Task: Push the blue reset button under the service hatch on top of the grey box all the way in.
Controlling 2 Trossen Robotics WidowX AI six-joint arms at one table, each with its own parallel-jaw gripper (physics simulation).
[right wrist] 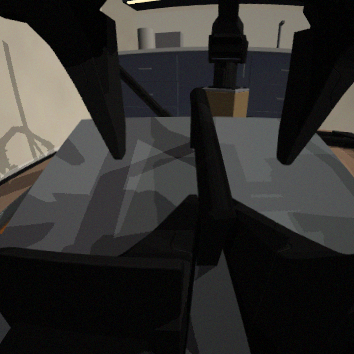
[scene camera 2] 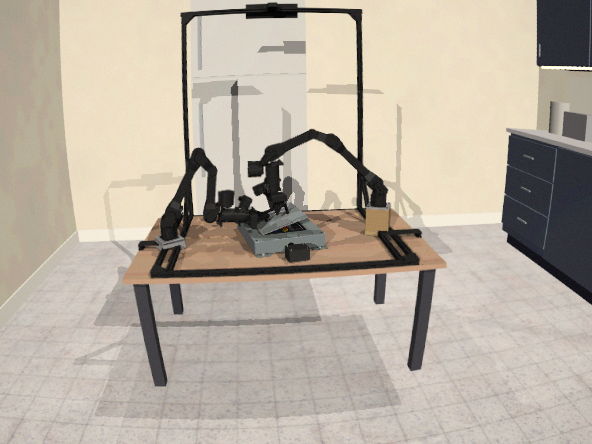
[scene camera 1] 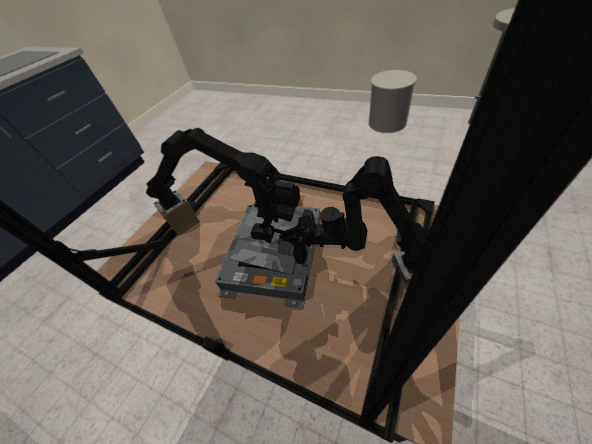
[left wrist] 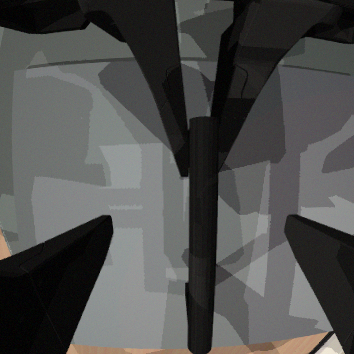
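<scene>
The grey box stands on the table. Its grey hatch is tilted partly open, the gap facing scene camera 2. A black bar handle stands out from the hatch's upper face. My right gripper is shut on the handle. My left gripper is open, its fingers apart on either side of the handle, touching neither side. The blue button cannot be made out clearly; small coloured parts show under the hatch in scene camera 2.
A small black block is in front of the box in scene camera 2. Black frame rails run around the table top. A tan block is under the left arm's base. Both arms are close together above the hatch.
</scene>
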